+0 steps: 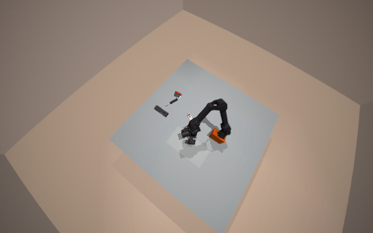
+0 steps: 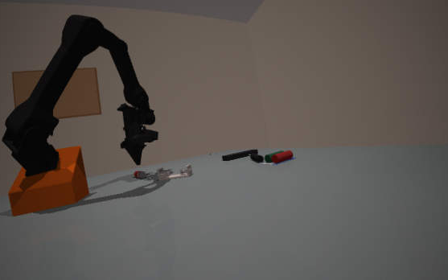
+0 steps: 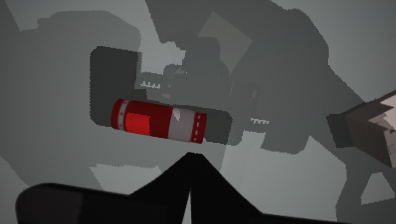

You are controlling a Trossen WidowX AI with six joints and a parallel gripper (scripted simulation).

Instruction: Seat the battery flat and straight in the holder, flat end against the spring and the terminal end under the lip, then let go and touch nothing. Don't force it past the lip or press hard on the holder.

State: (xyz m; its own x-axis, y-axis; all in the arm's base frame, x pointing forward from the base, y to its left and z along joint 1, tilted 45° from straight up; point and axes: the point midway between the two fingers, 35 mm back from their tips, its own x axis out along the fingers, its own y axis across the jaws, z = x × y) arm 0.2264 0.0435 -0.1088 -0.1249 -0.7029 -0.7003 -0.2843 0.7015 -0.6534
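Now: gripper tip 30 mm to the right of the battery and 40 mm above it. Also, from my gripper tip: black remote 410 mm ahead, 70 mm to the right, 30 mm below.
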